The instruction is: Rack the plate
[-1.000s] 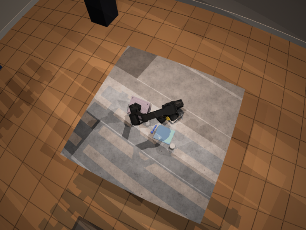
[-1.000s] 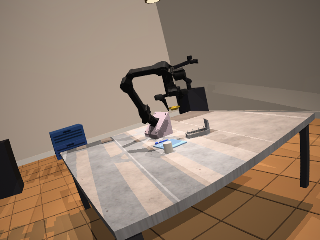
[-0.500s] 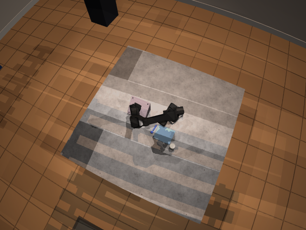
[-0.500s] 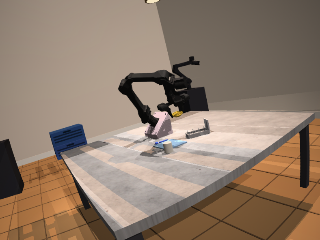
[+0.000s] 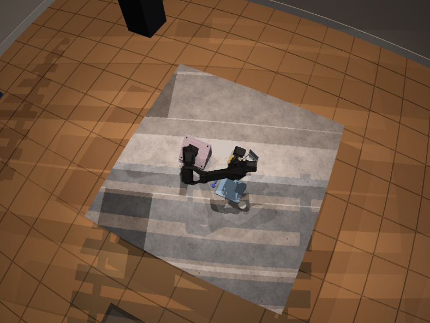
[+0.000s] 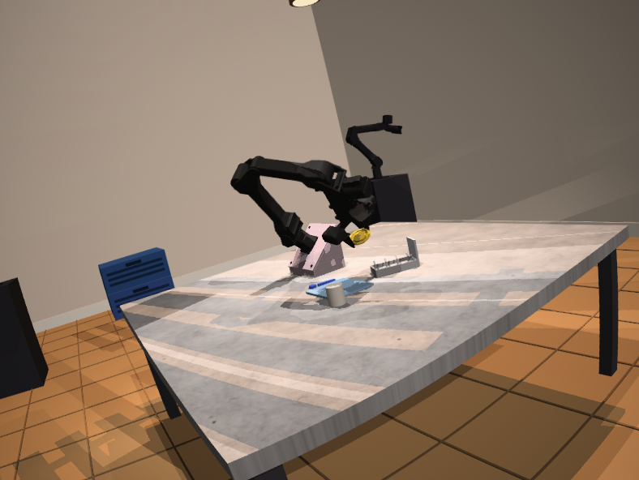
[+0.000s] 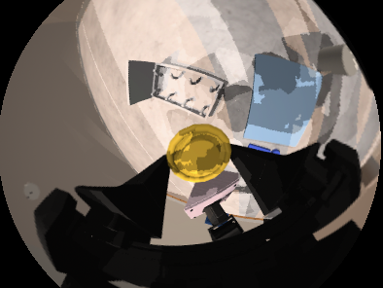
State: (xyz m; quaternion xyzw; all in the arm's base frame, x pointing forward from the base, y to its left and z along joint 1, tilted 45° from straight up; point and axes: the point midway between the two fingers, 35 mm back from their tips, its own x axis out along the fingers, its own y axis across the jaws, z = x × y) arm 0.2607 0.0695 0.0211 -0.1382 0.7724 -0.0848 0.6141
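The grey dish rack is 8 cm below my gripper tip, 6 cm to the left of it and 6 cm ahead of it. Also, from my gripper tip: yellow plate (1 cm above); light blue mat (13 cm to the right, 10 cm below, 5 cm ahead); blue spoon (14 cm to the right, 10 cm below, 5 cm behind).
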